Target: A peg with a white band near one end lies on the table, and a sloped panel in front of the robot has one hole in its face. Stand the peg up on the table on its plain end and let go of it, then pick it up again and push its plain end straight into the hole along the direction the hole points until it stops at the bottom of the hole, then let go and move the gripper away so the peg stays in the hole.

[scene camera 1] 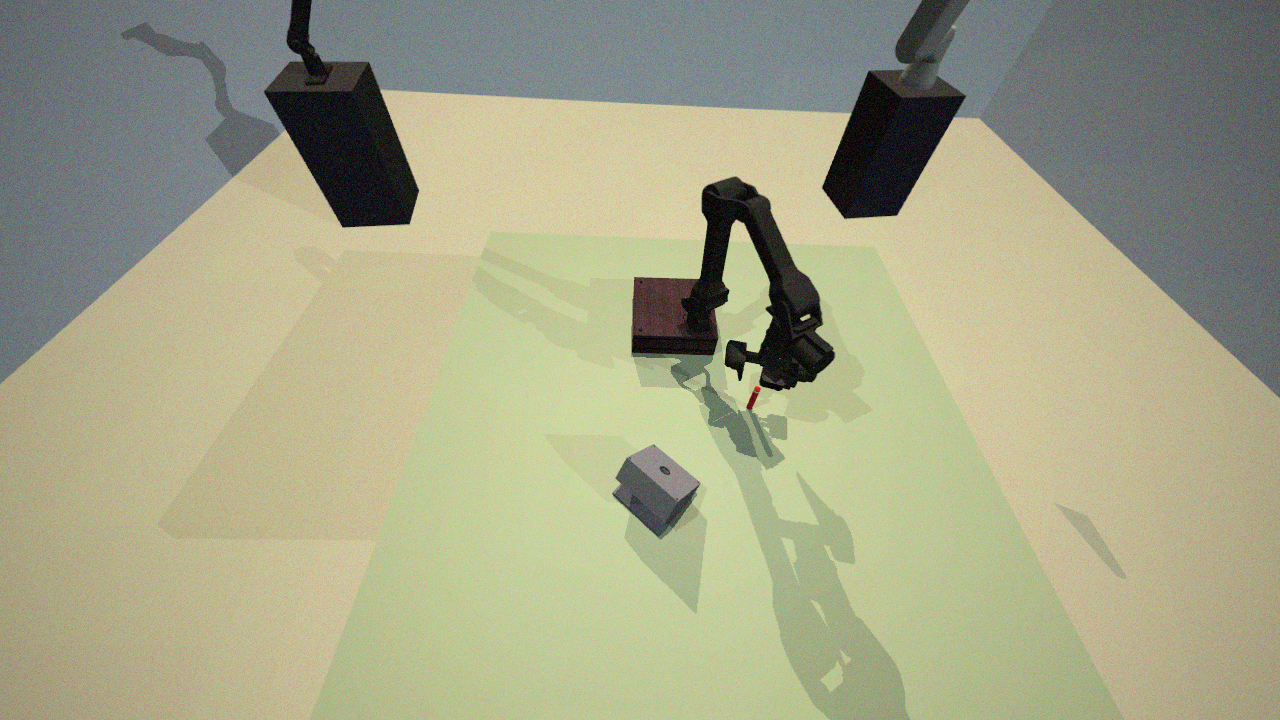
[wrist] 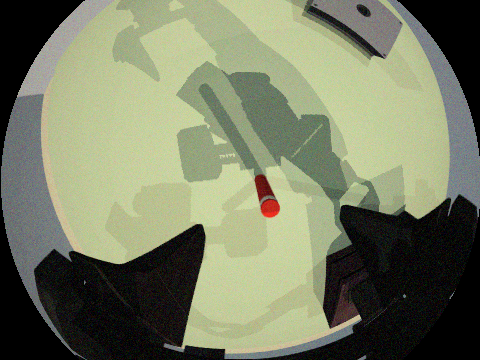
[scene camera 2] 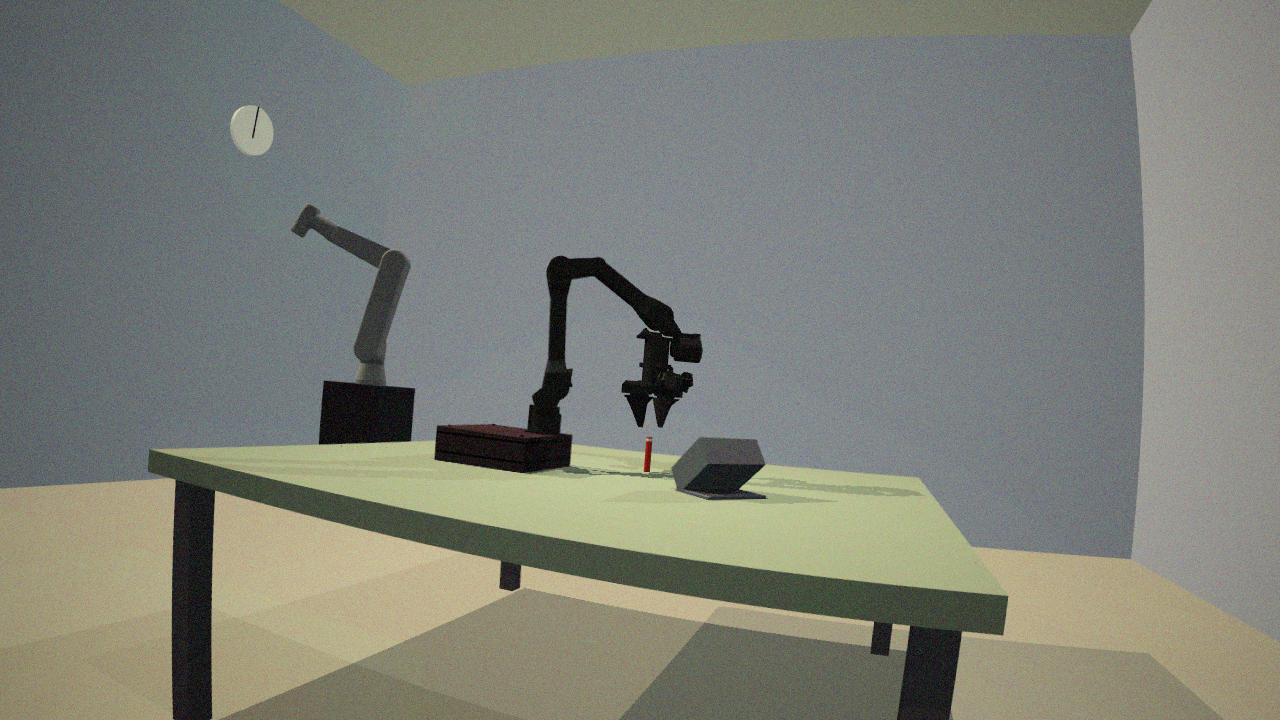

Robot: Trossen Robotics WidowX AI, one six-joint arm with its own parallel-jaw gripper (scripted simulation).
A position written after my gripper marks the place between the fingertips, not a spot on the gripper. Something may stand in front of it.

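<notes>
There is a grey sloped panel [scene camera 1: 641,475] that I can see. My own gripper [scene camera 2: 650,427], [scene camera 1: 759,383], [wrist: 276,223] is open, and it holds nothing.
</notes>
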